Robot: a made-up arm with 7 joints.
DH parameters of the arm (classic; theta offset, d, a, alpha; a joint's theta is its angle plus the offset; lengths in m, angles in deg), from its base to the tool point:
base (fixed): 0 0 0 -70
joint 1: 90 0 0 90
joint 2: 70 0 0 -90
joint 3: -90 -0.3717 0.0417 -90
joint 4: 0 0 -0.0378 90
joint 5: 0 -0.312 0 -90
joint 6: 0 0 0 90
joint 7: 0 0 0 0
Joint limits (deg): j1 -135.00..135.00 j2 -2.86..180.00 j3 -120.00..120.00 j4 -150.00..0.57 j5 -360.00..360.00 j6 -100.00..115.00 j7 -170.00..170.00
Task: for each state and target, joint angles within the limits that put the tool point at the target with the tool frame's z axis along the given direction. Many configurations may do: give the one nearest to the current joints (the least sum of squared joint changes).
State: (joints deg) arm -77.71 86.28 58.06 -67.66 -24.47 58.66 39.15
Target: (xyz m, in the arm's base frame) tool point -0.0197 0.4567 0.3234 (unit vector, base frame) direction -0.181 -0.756 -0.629
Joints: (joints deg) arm -84.07 77.76 65.47 -84.74 11.41 56.01 39.15
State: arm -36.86 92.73 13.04 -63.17 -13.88 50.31 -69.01
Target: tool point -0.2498 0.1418 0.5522 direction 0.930 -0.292 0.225
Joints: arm -56.96 148.53 32.39 -64.06 -46.20 100.30 -69.01
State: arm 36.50 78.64 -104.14 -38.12 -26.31 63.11 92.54
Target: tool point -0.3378 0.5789 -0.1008 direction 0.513 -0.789 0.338
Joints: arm 40.22 83.56 -112.23 -33.45 -40.54 13.10 92.54
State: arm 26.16 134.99 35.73 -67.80 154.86 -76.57 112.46
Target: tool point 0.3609 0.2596 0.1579 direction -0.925 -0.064 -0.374
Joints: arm 25.16 115.15 30.82 -107.24 156.99 -34.22 112.46
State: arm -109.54 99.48 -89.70 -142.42 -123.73 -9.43 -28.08
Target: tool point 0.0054 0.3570 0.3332 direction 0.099 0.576 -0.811
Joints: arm -135.00 137.17 -68.24 -103.35 -122.58 39.78 -28.08
